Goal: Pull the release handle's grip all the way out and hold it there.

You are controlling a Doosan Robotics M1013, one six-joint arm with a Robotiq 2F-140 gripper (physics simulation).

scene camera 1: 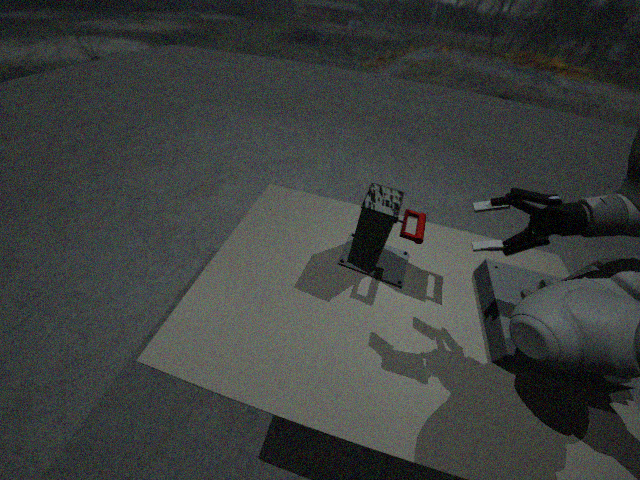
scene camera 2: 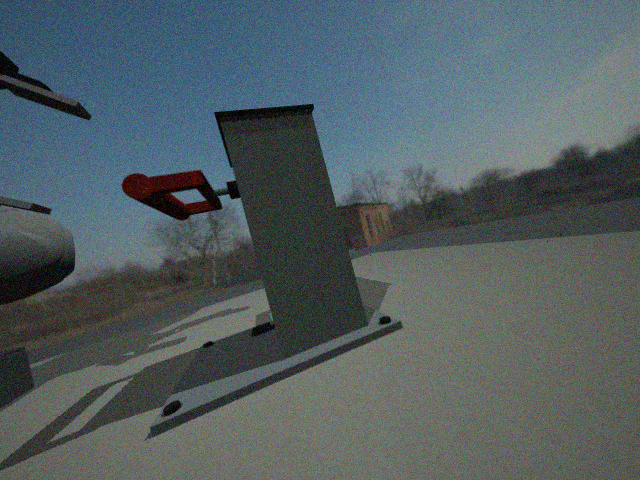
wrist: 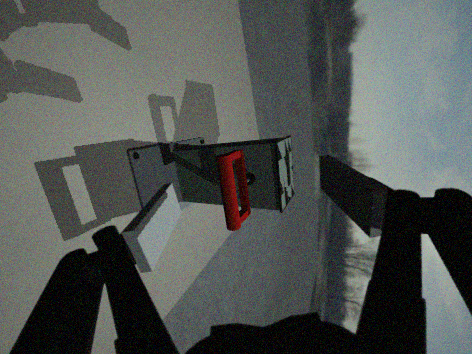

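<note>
The release handle's red rectangular grip point(scene camera 1: 422, 227) point(scene camera 2: 173, 180) point(wrist: 230, 192) sticks out on a short thin rod from the side of a dark upright post point(scene camera 1: 369, 240) point(scene camera 2: 299, 232) point(wrist: 265, 172). The post stands on a bolted base plate point(scene camera 1: 395, 263) point(scene camera 2: 232, 387) point(wrist: 145, 172). My gripper point(scene camera 1: 473, 226) point(scene camera 2: 69, 163) point(wrist: 247, 185) is wide open and empty. It faces the grip from the rod's outer side, with a gap between its fingertips and the grip. In the wrist view the grip shows between the two fingers, nearer the left one. The fingers do not touch it.
The post's plate lies on a pale table top point(scene camera 1: 232, 335) point(scene camera 2: 491, 361) point(wrist: 200, 30). A grey box point(scene camera 1: 485, 310) point(scene camera 2: 15, 377) stands at the table's right side in the first scene view, below my gripper. My arm's large white joint point(scene camera 1: 578, 320) is beside it.
</note>
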